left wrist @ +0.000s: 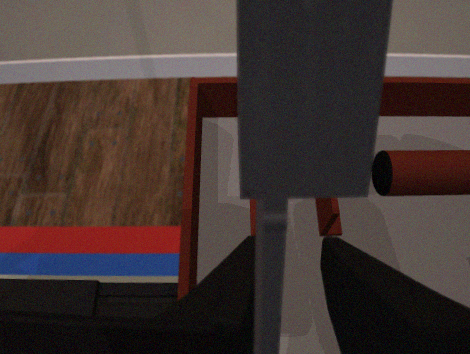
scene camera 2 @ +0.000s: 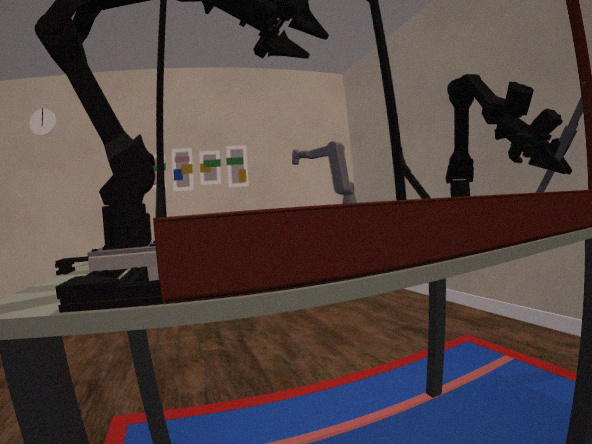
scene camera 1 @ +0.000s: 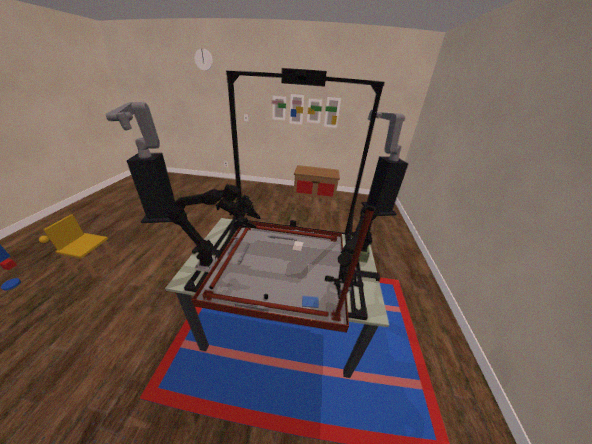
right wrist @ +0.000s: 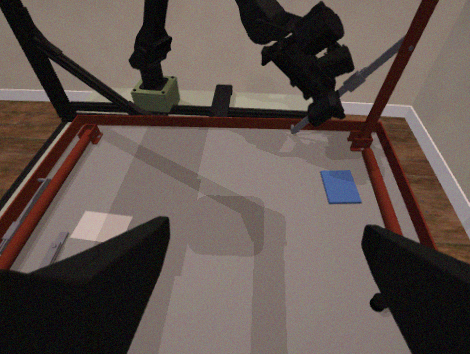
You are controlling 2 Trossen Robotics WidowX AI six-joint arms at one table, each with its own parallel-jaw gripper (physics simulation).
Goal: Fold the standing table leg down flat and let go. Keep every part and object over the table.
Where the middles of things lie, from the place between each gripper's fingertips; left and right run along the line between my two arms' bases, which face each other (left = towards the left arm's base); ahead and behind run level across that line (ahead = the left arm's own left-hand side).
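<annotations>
As for the block-shaped sleeve [left wrist: 309, 87], my left hand is 8 cm below it, 1 cm short of it and 1 cm to the right of it. Counted from my left hand, the blue square [right wrist: 340, 188] is 7 cm below, 6 cm behind and 14 cm to the right. The white square [right wrist: 94, 226] is 9 cm below my left hand, 11 cm to the right of it and 53 cm behind it.
From my right hand, the block-shaped sleeve is 180 mm below, 330 mm ahead and 390 mm to the left. The blue square is 330 mm below my right hand, 250 mm to the left of it and 260 mm ahead of it, while the white square is 350 mm below my right hand, 210 mm behind it and 270 mm to the left of it.
</annotations>
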